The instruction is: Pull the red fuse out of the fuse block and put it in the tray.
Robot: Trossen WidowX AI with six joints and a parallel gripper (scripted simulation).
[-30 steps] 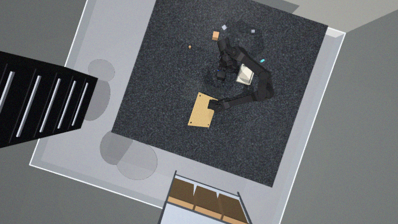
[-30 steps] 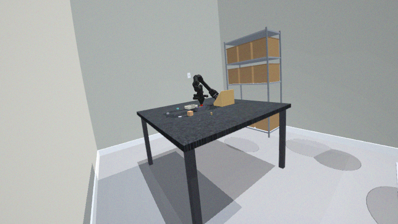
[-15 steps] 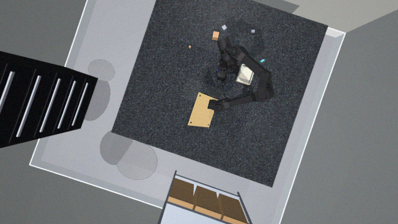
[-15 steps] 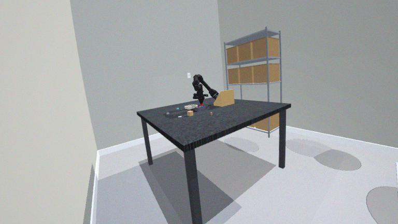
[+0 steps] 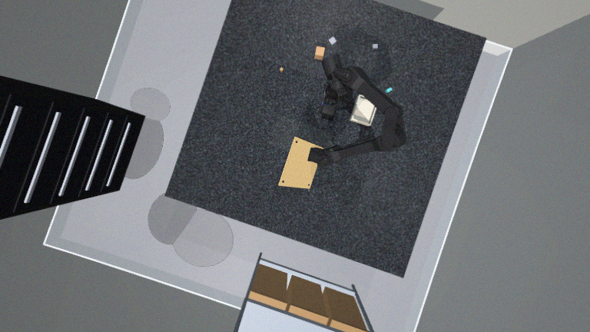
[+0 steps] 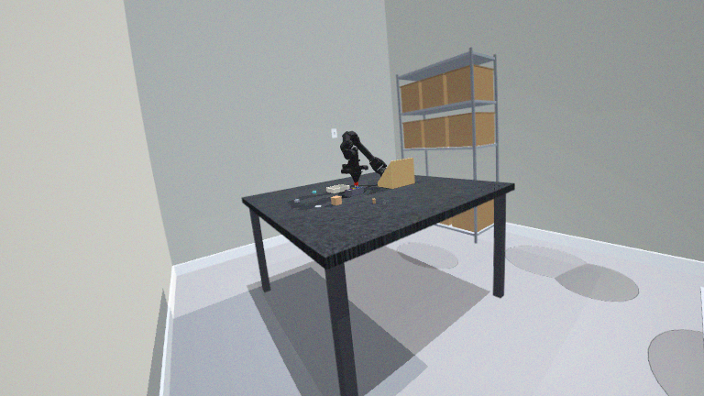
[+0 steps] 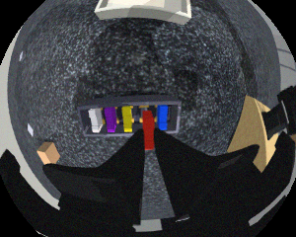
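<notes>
My gripper tip is now 200 mm to the left of the cream tray and 70 mm above it. From my gripper tip the other things lie so: red fuse (10 mm below).
</notes>
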